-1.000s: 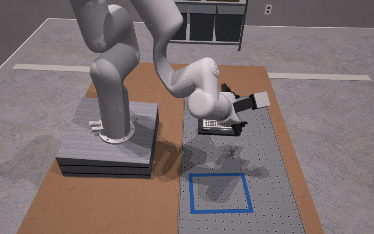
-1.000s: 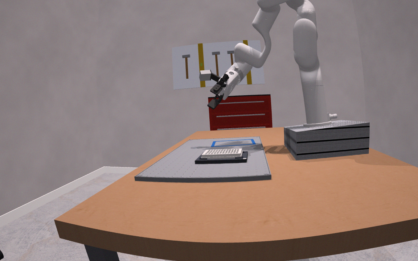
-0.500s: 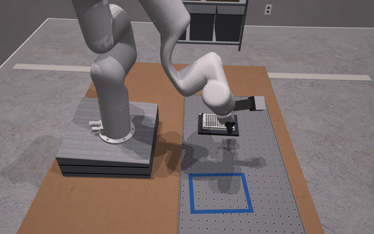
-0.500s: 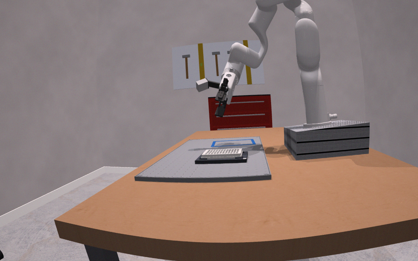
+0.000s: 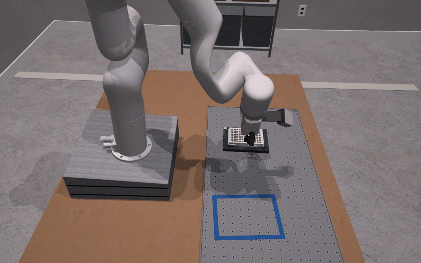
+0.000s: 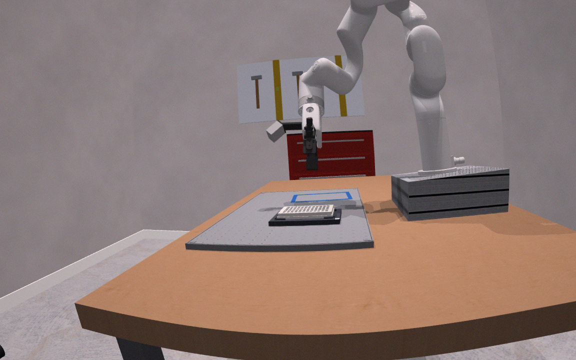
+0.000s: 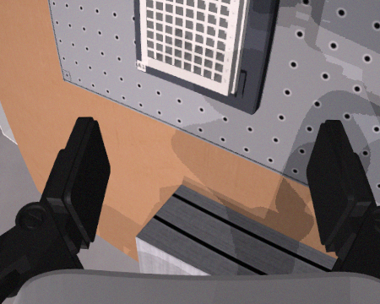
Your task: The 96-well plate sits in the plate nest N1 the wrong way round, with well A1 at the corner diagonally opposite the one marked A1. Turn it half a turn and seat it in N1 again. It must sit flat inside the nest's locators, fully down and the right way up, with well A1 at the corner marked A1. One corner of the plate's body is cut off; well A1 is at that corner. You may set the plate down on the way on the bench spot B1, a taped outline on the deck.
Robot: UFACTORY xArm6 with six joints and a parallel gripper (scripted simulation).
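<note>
Right now the white 96-well plate is 2 cm ahead of my hand, 8 cm to the left of it and 12 cm below it. Also, from my hand: black plate nest N1: 2 cm ahead, 8 cm to the left, 13 cm below; then small A1 label: 5 cm behind, 15 cm to the left, 13 cm below.
</note>
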